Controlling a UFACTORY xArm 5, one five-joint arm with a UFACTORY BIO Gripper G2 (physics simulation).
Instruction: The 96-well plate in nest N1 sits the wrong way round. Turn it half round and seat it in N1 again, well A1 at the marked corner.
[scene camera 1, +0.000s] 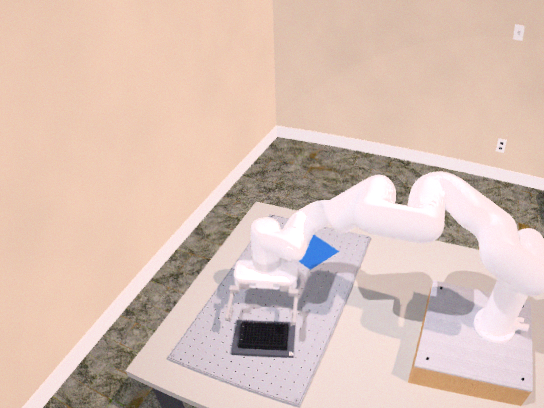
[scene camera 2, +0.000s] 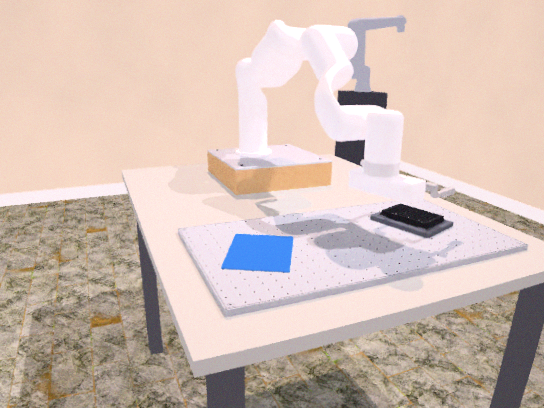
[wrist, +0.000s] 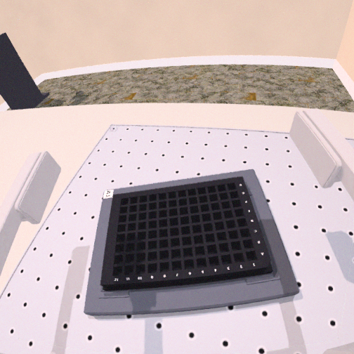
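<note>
The black 96-well plate (scene camera 1: 263, 335) (scene camera 2: 412, 216) (wrist: 182, 230) lies flat in the dark grey nest N1 (scene camera 1: 260, 353) (scene camera 2: 425, 231) (wrist: 195, 303). In the wrist view, the white A1 label (wrist: 108, 194) is at the nest's upper left corner. The plate's printed A and 1 are at its lower right, diagonally opposite that label; 12 is at its lower left. My gripper (scene camera 1: 262, 320) (wrist: 180, 200) is wide open and empty, above the pegboard beside the nest in scene camera 1. In scene camera 2 one finger is hidden.
A blue square (scene camera 1: 319, 252) (scene camera 2: 259, 253) lies on the perforated board (scene camera 1: 260, 377) (scene camera 2: 310, 280) (wrist: 165, 145), away from the nest. The arm's base stands on a wooden box (scene camera 1: 465, 382) (scene camera 2: 280, 178). A grey arm-like device (scene camera 2: 361, 55) stands behind the table.
</note>
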